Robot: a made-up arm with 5 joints.
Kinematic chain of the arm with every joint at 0, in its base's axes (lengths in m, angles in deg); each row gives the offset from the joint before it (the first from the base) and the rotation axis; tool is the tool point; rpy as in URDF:
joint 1: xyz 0.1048 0 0.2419 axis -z
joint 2: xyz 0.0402 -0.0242 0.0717 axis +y
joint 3: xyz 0.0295 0 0.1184 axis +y
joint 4: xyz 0.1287 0 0.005 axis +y
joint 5: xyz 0.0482 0.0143 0 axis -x
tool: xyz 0 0 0 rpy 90 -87.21 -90
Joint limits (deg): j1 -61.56..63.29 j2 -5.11..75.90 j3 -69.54..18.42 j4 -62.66..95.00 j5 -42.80..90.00
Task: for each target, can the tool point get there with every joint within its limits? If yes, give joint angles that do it. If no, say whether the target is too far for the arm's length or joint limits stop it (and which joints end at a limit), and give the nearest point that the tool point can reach.
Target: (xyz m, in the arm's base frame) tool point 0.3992 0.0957 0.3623
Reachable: yes | joints -19.84 37.53 -30.52 13.02 46.16
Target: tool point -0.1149 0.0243 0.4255
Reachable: no: joint limits stop it (at a limit: joint 1, joint 2, joint 3, joint 4) | nearest point 0.1197 -0.0517 0.5923 | short by 0.298 m
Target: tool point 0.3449 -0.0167 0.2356
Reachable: yes | joints 1.63 47.23 -1.55 44.57 -8.25
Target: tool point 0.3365 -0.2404 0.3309
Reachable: yes | joints 44.35 62.06 -60.37 14.40 -30.99
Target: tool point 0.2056 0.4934 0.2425
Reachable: no: too far | nearest point 0.2730 0.2898 0.2753 | short by 0.217 m
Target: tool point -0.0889 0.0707 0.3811
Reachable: no: joint limits stop it (at a limit: joint 1, joint 2, joint 3, joint 4) | nearest point 0.1946 0.1450 0.3636 | short by 0.294 m
